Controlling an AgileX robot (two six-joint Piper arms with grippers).
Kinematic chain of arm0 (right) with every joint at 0, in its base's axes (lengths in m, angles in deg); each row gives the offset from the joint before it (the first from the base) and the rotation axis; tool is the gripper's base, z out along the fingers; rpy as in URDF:
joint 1: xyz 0 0 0.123 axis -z
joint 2: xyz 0 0 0 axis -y
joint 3: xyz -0.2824 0 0.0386 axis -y
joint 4: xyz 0.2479 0 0.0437 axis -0.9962 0 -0.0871
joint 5: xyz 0 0 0 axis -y
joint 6: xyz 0.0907 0 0.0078 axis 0.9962 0 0.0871
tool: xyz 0 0 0 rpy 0 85 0
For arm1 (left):
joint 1: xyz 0 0 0.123 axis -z
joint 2: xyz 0 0 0 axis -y
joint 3: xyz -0.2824 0 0.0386 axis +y
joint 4: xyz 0.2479 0 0.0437 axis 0.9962 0 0.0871
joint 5: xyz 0 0 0 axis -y
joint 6: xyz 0.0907 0 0.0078 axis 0.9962 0 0.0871
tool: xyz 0 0 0 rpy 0 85 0
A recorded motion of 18 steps. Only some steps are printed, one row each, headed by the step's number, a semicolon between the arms.
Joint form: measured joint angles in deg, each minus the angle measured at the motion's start. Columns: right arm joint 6, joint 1, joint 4, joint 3, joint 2, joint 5; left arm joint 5, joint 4, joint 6, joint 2, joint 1, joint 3.
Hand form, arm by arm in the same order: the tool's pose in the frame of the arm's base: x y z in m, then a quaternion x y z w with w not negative. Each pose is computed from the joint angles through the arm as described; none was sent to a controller.
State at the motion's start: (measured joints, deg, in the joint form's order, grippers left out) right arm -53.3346 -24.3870 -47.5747 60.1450 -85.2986 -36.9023; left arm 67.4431 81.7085 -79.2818 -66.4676 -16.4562 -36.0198
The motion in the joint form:
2: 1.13 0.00 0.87 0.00 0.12 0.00; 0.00 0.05 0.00 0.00 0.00 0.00
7: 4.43 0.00 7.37 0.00 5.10 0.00; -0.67 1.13 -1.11 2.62 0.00 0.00
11: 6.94 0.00 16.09 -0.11 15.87 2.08; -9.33 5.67 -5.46 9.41 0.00 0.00
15: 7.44 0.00 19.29 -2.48 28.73 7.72; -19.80 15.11 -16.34 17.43 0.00 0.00
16: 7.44 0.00 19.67 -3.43 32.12 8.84; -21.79 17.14 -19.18 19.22 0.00 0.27
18: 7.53 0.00 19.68 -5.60 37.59 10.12; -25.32 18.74 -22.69 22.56 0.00 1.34
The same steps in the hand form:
2: 0.2689 0.1657 0.2821 -0.36010 0.83709 0.24624 0.33011; 0.2109 -0.0244 0.3052 0.21078 0.69152 -0.37410 0.58087
7: 0.2561 0.1549 0.3046 -0.37538 0.82726 0.21322 0.35954; 0.2029 -0.0266 0.3121 0.21956 0.68955 -0.36345 0.58670
11: 0.2253 0.1320 0.3536 -0.39370 0.78690 0.15237 0.45008; 0.1879 -0.0249 0.3229 0.20731 0.71506 -0.29206 0.60034
15: 0.1796 0.1046 0.3978 -0.37383 0.72620 0.11345 0.56570; 0.1676 -0.0200 0.3318 0.16485 0.75049 -0.21261 0.60364
16: 0.1660 0.0973 0.4055 -0.36766 0.71056 0.10715 0.59029; 0.1625 -0.0190 0.3328 0.15107 0.75589 -0.19954 0.60497
18: 0.1436 0.0862 0.4118 -0.35704 0.68982 0.10358 0.62124; 0.1528 -0.0174 0.3340 0.12377 0.75675 -0.18044 0.61600

